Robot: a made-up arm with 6 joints.
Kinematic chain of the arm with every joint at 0, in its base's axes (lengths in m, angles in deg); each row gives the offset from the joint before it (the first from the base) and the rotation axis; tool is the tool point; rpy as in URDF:
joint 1: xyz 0 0 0.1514 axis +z
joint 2: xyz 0 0 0 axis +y
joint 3: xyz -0.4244 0 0.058 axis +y
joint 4: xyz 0.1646 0 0.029 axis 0.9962 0 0.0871
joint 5: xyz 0 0 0 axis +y
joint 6: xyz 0.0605 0 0.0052 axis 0.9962 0 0.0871
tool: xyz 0 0 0 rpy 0 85 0
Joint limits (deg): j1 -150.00..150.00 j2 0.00..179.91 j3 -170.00..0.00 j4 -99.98..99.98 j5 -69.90..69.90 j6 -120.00..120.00
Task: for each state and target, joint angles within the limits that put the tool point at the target. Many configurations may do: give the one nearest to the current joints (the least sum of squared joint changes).
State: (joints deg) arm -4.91 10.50 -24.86 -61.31 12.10 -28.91
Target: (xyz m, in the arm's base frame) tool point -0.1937 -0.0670 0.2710
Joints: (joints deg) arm 14.40 1.51 -8.17 -60.92 18.28 -28.91
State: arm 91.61 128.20 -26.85 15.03 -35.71 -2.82
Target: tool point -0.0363 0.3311 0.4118
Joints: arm 97.87 104.40 -46.75 13.58 -41.33 -2.82
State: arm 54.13 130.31 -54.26 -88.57 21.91 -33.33
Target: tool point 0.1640 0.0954 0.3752
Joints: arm 38.73 93.82 -23.13 -84.64 27.69 -33.33
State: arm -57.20 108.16 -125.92 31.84 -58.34 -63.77
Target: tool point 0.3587 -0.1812 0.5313
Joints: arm -22.73 109.03 -87.57 34.19 -56.80 -63.77
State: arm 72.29 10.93 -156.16 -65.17 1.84 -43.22
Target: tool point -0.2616 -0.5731 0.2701
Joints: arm 62.29 0.00 -158.98 -64.77 39.32 -43.22
